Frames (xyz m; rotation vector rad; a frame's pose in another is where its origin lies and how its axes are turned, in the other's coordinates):
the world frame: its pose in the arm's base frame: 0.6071 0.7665 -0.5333 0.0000 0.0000 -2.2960
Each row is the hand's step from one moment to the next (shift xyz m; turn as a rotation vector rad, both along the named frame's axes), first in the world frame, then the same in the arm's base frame.
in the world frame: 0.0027 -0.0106 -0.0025 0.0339 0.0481 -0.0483
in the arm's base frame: -0.0097 0.0050 -0.0025 0.0135 -0.0573 -0.0483
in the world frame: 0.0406 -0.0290 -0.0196 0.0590 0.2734 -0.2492
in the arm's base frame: -0.0486 -0.0111 -0.0196 0.1655 -0.2255 -0.2492
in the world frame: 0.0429 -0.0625 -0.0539 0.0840 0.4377 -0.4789
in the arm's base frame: -0.0752 0.0094 -0.0539 0.2718 -0.3532 -0.4789
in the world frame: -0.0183 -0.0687 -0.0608 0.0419 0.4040 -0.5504
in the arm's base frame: -0.0393 0.0593 -0.0608 0.2745 -0.2993 -0.5504
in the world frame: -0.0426 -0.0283 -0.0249 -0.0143 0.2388 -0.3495
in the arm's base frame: 0.0071 0.0507 -0.0249 0.1882 -0.1477 -0.3495
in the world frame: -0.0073 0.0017 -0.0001 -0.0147 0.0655 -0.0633
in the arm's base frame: 0.0061 0.0043 -0.0001 0.0588 -0.0324 -0.0633
